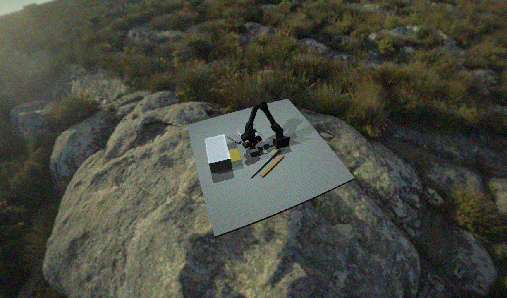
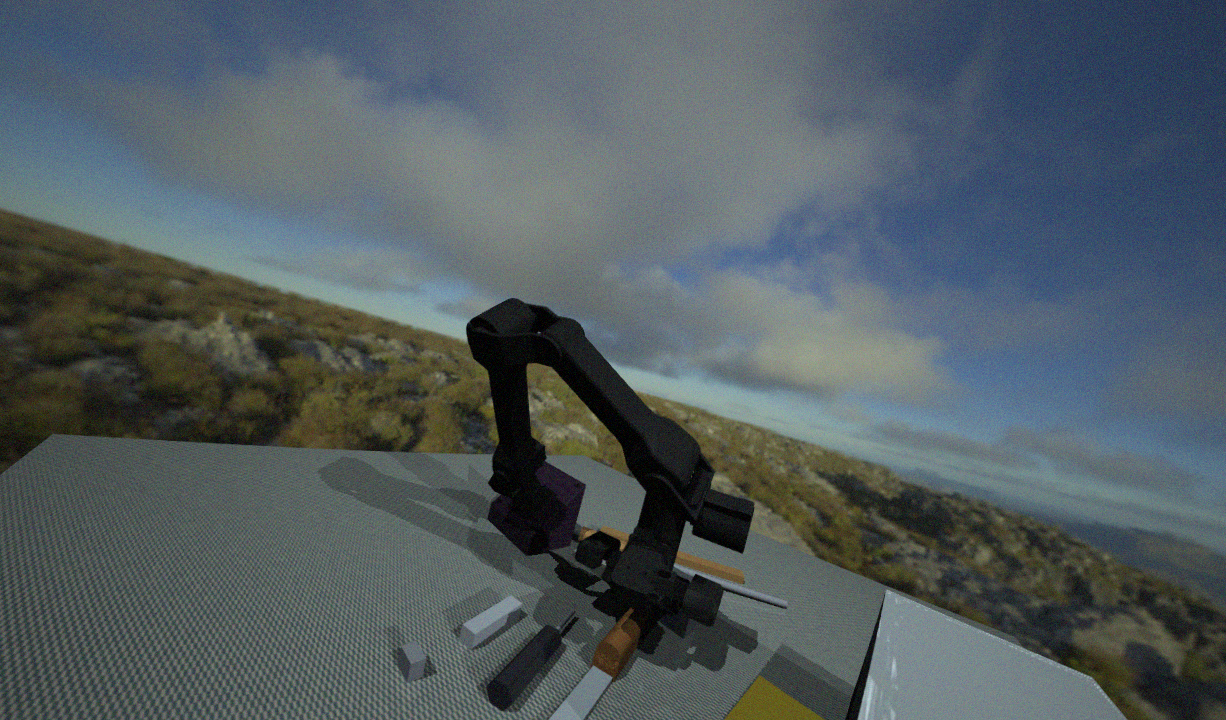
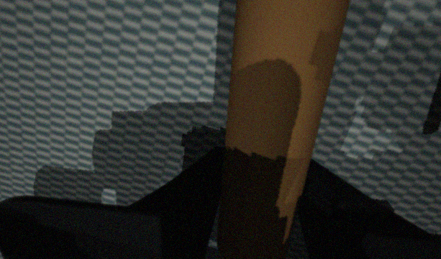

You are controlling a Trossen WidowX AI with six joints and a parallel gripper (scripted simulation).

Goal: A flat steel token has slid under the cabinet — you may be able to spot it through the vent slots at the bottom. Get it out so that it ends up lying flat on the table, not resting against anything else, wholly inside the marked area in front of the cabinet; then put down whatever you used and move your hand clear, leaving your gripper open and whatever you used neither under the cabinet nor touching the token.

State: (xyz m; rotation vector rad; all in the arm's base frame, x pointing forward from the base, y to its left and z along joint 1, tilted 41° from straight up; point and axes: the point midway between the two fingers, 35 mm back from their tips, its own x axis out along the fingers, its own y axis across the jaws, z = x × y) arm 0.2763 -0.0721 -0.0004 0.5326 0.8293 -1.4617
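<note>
My gripper tip is 9 cm to the right of the grey block, 3 cm below it and 2 cm short of it. Round my gripper tip: grey bar (14 cm to the right, 11 cm behind); then small grey cube (24 cm to the right, 11 cm behind); then wooden stick (27 cm to the left, 7 cm behind).
</note>
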